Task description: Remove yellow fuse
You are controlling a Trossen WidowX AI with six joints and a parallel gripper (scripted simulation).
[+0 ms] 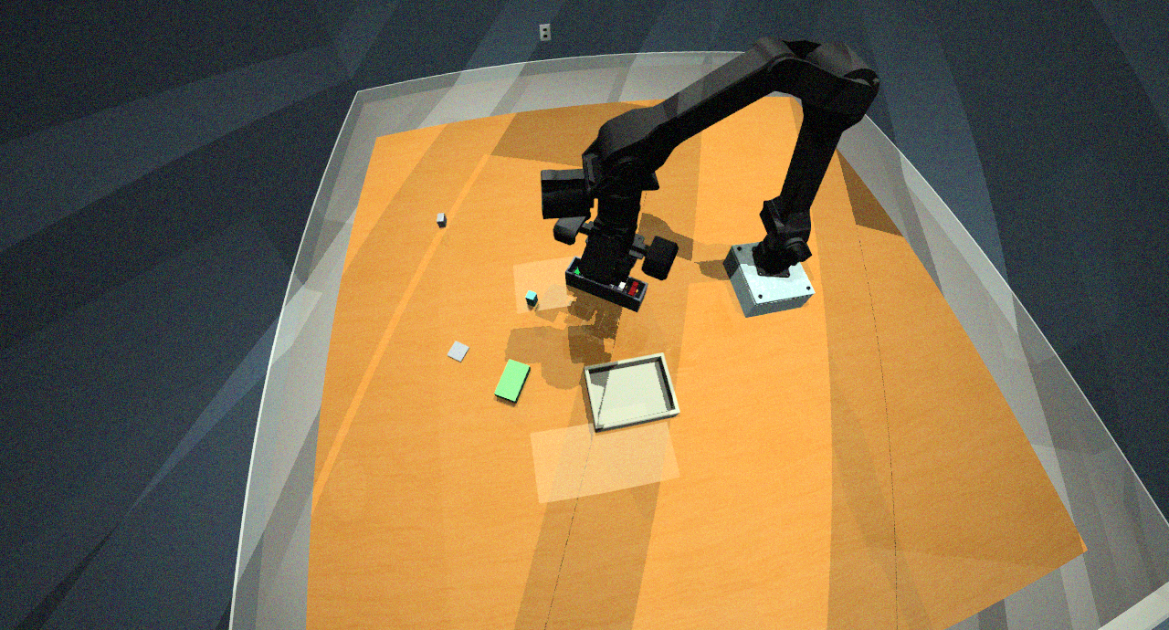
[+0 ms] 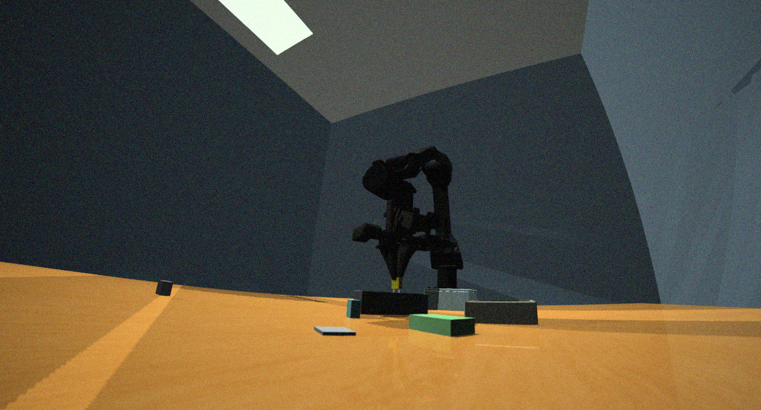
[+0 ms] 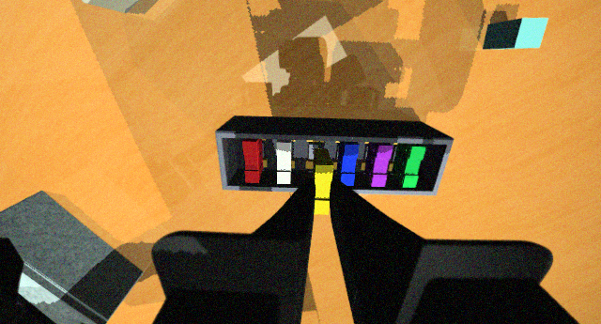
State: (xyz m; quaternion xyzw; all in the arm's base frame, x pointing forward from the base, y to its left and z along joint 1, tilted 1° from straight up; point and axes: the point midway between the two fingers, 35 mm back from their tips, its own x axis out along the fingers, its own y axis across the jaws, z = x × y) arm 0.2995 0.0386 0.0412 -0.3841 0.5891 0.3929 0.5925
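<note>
My gripper tip is 3 cm past the white tray, 20 cm to the right of it and 6 cm above it. The rest, counted from my gripper tip: green flat block: 16 cm ahead, 18 cm to the left, 6 cm below; yellow fuse: 1 cm below; teal cube: 14 cm ahead, 3 cm to the left, 5 cm below.
</note>
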